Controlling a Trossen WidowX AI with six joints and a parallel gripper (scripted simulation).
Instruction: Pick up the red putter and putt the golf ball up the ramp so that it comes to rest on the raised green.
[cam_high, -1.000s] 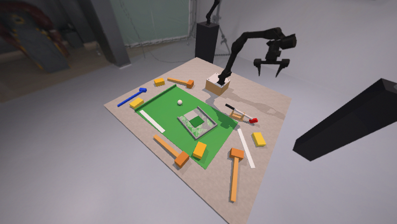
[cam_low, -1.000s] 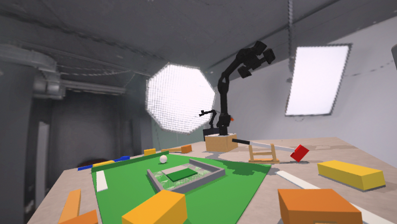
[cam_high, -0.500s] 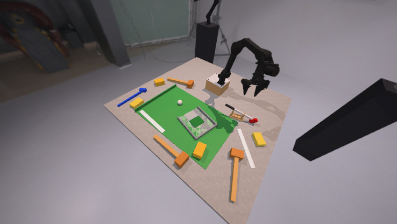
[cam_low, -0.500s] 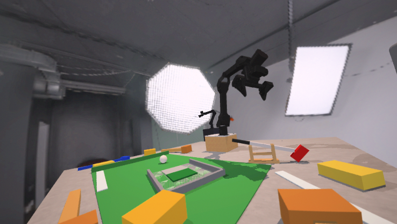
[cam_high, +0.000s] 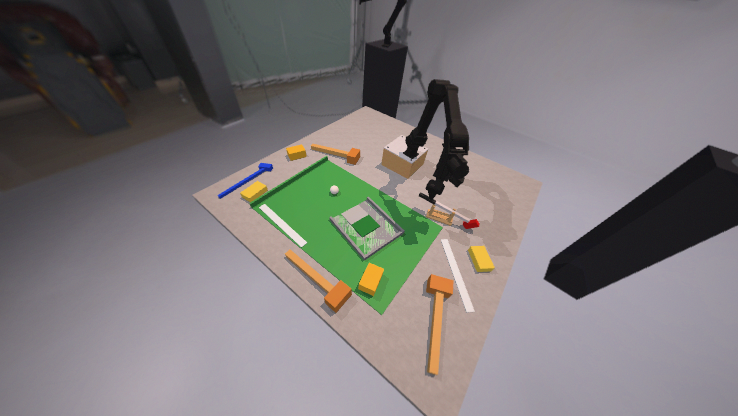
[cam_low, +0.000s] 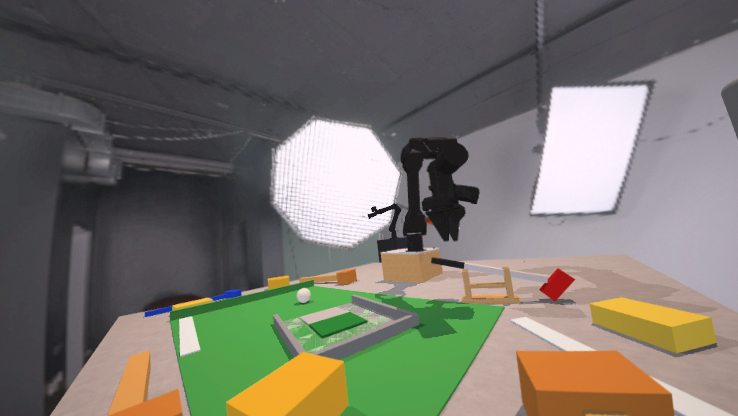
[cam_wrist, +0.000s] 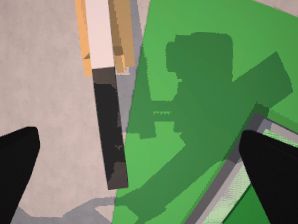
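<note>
My gripper tip is 40 mm past the wooden stand, 60 mm to the right of it and 110 mm above it. Round my gripper tip: green mat (270 mm ahead, 250 mm to the right, 150 mm below); grey-walled frame (240 mm ahead, 140 mm to the right, 140 mm below); red putter (50 mm behind, 80 mm to the left, 80 mm below).
</note>
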